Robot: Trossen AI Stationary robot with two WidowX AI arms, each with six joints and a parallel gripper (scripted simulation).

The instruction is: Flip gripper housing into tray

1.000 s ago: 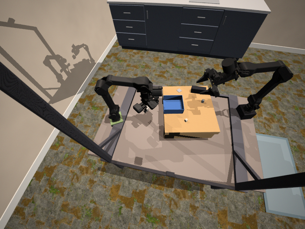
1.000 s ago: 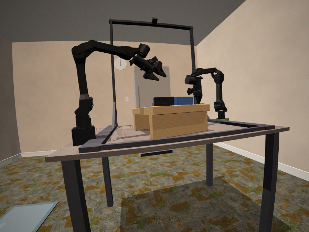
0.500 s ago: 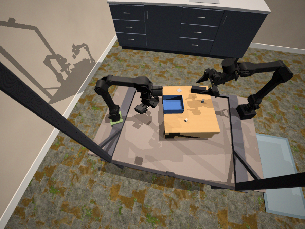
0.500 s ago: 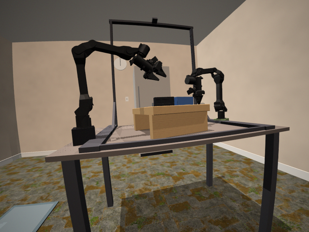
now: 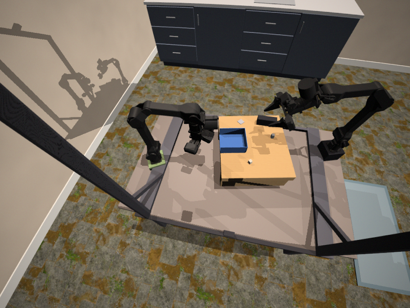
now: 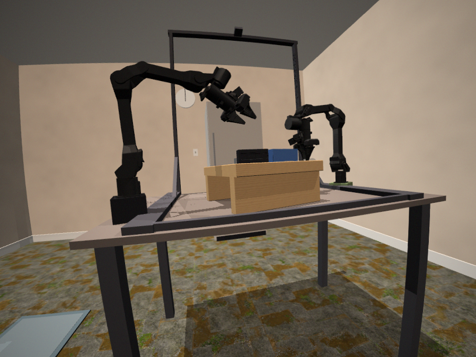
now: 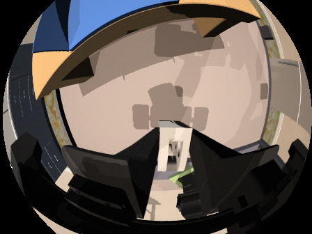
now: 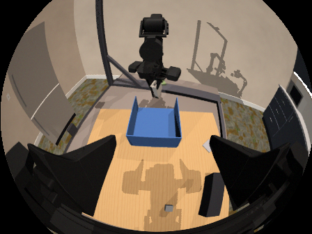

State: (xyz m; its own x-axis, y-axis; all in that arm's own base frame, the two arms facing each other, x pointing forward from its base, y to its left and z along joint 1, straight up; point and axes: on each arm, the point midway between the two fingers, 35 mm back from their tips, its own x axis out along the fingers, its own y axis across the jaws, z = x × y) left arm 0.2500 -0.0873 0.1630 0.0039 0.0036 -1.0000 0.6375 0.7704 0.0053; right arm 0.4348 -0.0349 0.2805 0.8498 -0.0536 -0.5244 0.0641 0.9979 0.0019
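Right now my left hand is 10 mm short of the white gripper housing, 20 mm to the right of it and 50 mm above it. Also, from my left hand: wooden block 300 mm to the right, 100 mm below; then blue tray 210 mm to the right, 20 mm below; then flat grey plate 160 mm ahead, 250 mm to the right, 30 mm below.
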